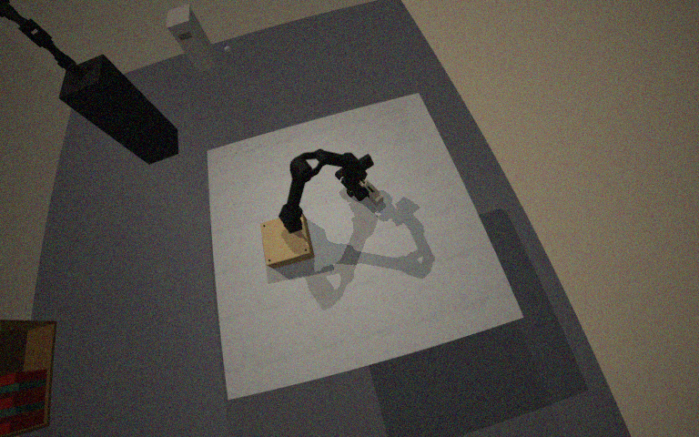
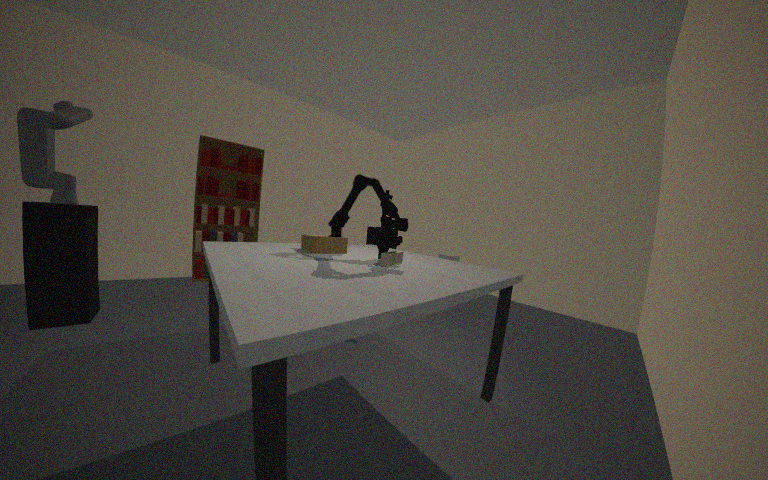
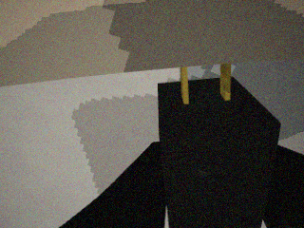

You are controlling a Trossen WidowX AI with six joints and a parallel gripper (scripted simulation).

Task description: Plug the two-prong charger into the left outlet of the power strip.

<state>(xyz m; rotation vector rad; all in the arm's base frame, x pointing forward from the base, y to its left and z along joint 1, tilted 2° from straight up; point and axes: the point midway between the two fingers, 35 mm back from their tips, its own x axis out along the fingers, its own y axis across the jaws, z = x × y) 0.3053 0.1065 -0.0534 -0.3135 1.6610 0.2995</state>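
My gripper tip is 2 cm short of the black two-prong charger, 1 cm to the right of it and 1 cm below it.
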